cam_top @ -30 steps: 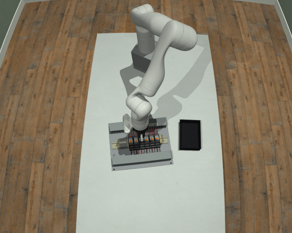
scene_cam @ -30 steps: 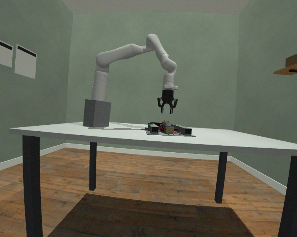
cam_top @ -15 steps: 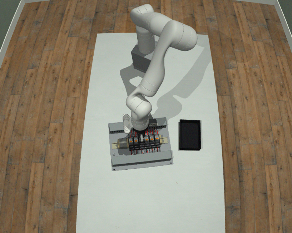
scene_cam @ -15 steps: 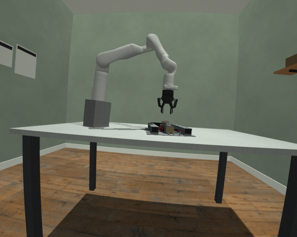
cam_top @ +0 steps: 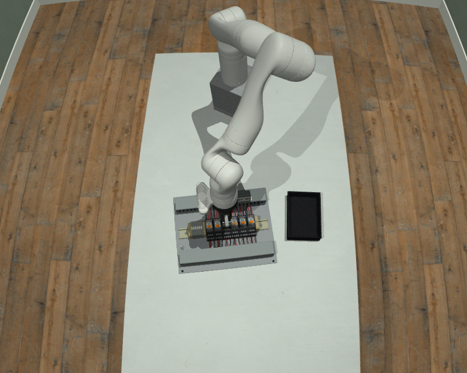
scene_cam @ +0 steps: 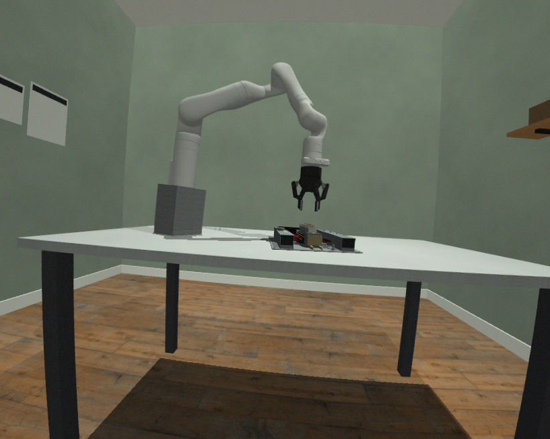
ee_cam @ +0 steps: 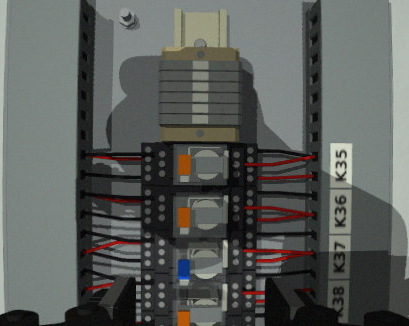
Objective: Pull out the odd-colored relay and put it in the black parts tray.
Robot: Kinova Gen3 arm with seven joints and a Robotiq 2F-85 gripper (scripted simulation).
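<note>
Now: hand 80 mm above the blue-button relay. Also, from my hand: black parts tray: 260 mm to the left, 120 mm below, 50 mm behind; grey relay panel: 110 mm below, 10 mm to the right.
</note>
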